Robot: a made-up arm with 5 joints.
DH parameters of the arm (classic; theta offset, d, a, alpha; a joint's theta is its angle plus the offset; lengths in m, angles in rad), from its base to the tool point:
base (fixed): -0.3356 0 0.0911 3.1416
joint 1: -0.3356 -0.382 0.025 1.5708
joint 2: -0.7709 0 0.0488 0
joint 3: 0.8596 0 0.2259 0
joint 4: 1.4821 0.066 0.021 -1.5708
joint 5: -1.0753 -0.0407 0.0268 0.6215
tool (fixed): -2.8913 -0.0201 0 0
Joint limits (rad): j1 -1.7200..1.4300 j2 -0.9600..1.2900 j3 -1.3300..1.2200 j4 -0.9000..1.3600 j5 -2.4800..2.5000
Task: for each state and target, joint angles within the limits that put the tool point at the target. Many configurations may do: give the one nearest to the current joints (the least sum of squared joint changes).
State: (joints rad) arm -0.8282 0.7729 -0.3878 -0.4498 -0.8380
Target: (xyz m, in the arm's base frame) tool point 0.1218 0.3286 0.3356
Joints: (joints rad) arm -1.2046 0.5886 -0.3807 -0.6831 -1.0361
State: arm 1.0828 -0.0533 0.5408 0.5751 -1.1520
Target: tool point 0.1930 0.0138 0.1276
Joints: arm 0.5715 0.4061 0.9418 0.5832 -1.0993
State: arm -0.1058 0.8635 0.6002 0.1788 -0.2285
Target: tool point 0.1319 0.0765 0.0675
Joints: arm -0.3010 1.2230 0.1665 -0.2242 -0.1936
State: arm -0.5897 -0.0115 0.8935 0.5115 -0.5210
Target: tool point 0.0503 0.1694 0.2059
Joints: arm -1.2738 -0.2333 0.9261 0.8432 -0.4718
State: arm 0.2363 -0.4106 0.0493 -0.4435 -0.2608
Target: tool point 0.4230 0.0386 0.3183
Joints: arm 0.0614 -0.1169 0.3480 -0.3705 -0.2507
